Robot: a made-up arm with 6 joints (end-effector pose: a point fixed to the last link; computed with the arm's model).
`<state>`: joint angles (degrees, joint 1 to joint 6).
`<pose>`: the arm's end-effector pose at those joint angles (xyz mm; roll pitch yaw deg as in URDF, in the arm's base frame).
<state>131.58 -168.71 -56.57 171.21 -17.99 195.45</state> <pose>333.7 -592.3 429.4 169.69 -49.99 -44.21</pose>
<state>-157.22 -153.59 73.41 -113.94 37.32 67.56</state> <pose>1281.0 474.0 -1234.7 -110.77 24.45 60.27</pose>
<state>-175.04 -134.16 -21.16 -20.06 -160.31 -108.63</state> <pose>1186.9 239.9 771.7 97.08 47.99 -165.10</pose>
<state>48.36 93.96 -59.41 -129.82 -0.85 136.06</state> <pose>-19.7 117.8 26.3 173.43 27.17 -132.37</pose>
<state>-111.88 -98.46 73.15 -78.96 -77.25 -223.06</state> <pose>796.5 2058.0 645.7 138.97 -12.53 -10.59</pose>
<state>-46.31 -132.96 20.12 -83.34 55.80 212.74</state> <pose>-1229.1 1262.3 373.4 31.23 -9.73 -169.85</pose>
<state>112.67 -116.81 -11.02 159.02 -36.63 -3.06</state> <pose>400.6 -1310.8 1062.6 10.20 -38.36 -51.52</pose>
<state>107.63 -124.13 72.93 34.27 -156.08 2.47</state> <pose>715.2 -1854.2 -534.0 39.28 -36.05 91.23</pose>
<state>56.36 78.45 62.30 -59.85 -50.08 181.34</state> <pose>1251.6 1749.2 301.0 -97.95 33.26 108.84</pose>
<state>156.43 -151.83 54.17 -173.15 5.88 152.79</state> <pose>1362.3 -751.6 -965.1 -159.35 20.16 -22.82</pose>
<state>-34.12 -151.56 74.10 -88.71 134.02 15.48</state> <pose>-1182.3 797.1 -1187.1 -68.55 -29.06 -89.45</pose>
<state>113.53 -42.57 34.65 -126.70 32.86 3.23</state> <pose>81.3 -404.1 2407.6 161.29 -48.37 72.62</pose>
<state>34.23 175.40 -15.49 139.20 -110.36 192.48</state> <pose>-912.3 -487.7 -500.5 -95.24 49.70 -37.05</pose>
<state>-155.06 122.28 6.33 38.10 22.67 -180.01</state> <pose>-542.7 -126.3 -1143.9 -96.08 74.24 -36.20</pose>
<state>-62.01 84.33 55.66 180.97 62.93 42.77</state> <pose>1117.3 -1792.8 78.8 -14.81 88.18 146.41</pose>
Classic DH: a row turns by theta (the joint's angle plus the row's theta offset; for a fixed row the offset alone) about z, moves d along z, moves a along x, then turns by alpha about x. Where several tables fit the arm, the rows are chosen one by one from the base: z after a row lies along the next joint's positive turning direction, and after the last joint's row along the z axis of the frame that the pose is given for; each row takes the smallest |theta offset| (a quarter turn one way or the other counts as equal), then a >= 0, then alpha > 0; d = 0 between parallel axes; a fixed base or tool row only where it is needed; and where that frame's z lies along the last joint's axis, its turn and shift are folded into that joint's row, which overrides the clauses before.
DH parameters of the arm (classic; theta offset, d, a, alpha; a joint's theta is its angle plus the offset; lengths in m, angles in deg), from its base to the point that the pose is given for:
joint 1: 0 0.5073 0 -90
joint 2: -90 0 1.1302 180
joint 3: 0 0 0 -90
joint 4: 0 -1.1215 0 90
joint 5: 0 0.1452 0 -90
joint 6: 90 0 0 90
tool (fixed): -90 0 0 0

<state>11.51 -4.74 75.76 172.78 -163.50 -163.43</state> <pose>43.5 155.9 2742.8 160.71 64.05 -163.81</pose>
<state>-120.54 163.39 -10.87 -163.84 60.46 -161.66</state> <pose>525.0 615.4 -647.7 135.27 -51.46 82.33</pose>
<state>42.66 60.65 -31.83 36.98 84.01 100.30</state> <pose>831.5 608.5 -63.0 -98.79 7.97 79.82</pose>
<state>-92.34 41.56 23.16 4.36 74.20 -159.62</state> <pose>-218.9 -1810.0 1009.5 152.30 -55.53 -84.91</pose>
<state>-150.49 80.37 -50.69 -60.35 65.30 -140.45</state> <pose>-281.2 -76.6 -66.4 94.35 37.61 124.17</pose>
